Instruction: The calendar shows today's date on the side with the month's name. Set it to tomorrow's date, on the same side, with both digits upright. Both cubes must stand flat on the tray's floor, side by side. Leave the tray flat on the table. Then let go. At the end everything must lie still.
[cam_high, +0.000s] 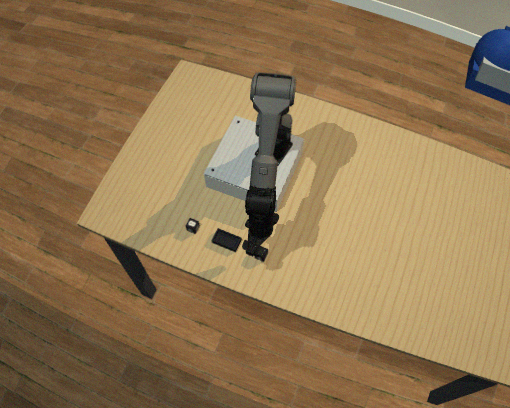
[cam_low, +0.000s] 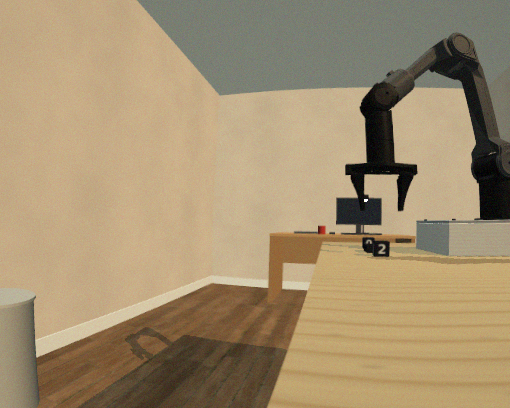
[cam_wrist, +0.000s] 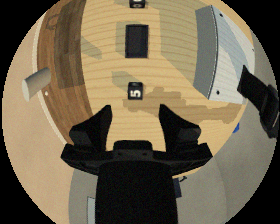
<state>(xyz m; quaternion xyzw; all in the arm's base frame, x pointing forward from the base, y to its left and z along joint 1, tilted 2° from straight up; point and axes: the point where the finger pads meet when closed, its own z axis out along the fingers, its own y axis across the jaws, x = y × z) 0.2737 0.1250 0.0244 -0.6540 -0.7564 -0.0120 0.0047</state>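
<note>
Now: hand 80 mm above the black calendar cube. From my hand the other things lie so: calendar tray 110 mm to the right, 90 mm below, 10 mm ahead.
</note>
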